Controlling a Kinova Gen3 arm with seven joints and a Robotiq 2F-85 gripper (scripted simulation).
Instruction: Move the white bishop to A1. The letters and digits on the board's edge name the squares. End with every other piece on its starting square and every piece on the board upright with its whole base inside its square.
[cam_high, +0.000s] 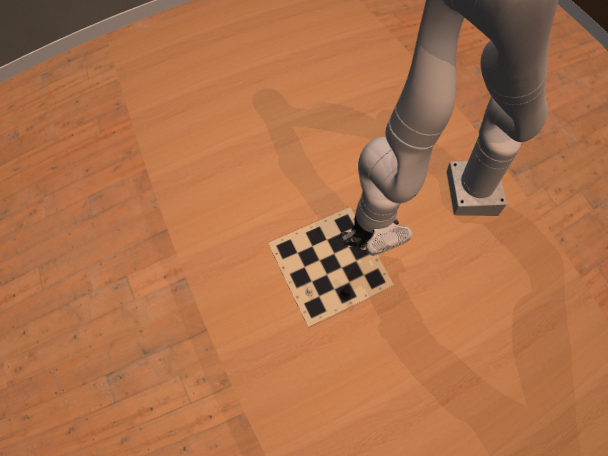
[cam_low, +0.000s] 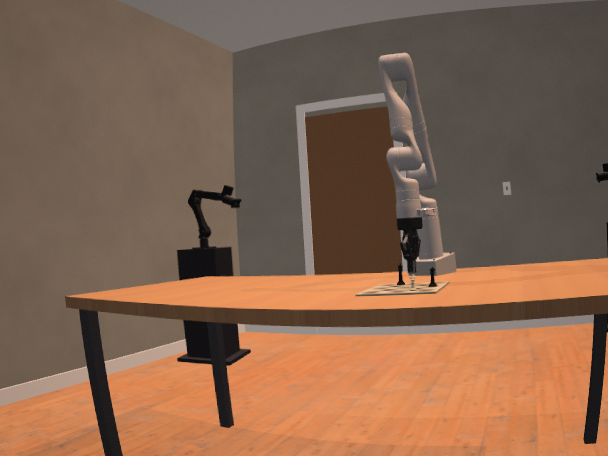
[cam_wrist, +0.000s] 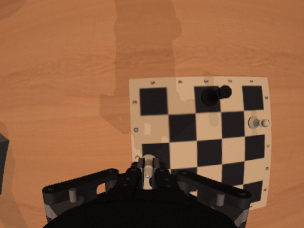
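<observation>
Right now the chessboard is 8 cm ahead of my hand, 5 cm below it and 2 cm to the right of it. The rest, counted from my hand: white piece: 16 cm ahead, 4 cm below, 1 cm to the left.
</observation>
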